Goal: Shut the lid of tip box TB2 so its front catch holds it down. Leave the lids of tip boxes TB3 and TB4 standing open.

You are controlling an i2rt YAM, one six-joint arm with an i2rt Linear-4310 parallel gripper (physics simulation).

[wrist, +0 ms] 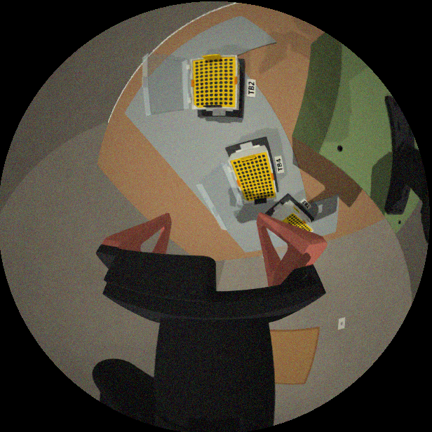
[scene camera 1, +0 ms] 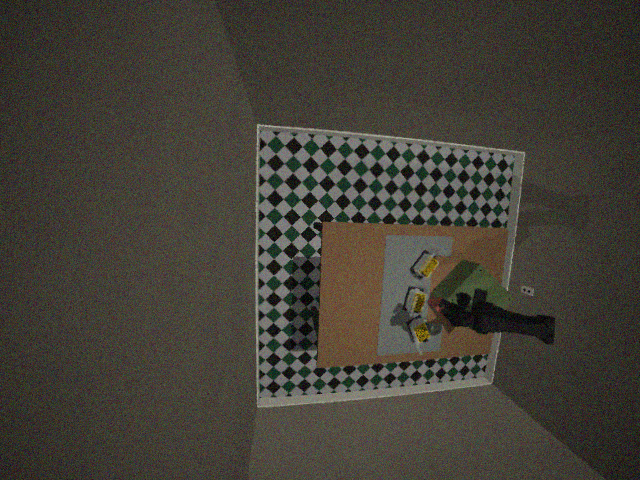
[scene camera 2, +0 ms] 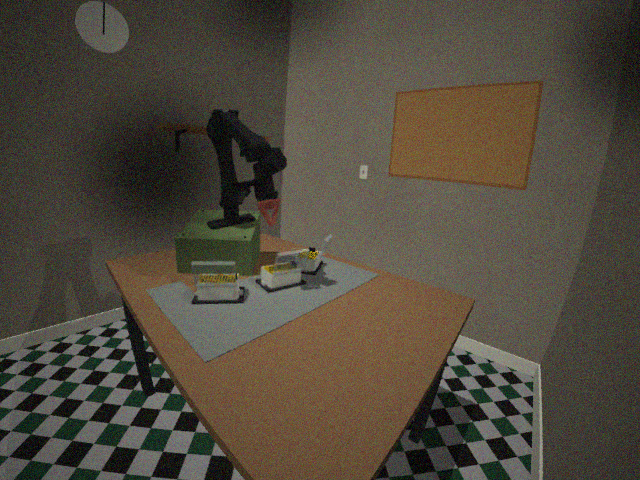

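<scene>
Tip box TB2 is white with a yellow rack. Its clear lid stands open on the side away from the green block. Tip box TB4 is in the middle, its clear lid also open. Tip box TB3 is at the other end; its lid stands raised, and a finger hides part of this box in the wrist view. My gripper is open and empty, high above the boxes.
The boxes stand in a row on a grey-blue mat on the wooden table. A green block carries the arm's base behind the row. A gripper shadow falls near TB4 and TB3.
</scene>
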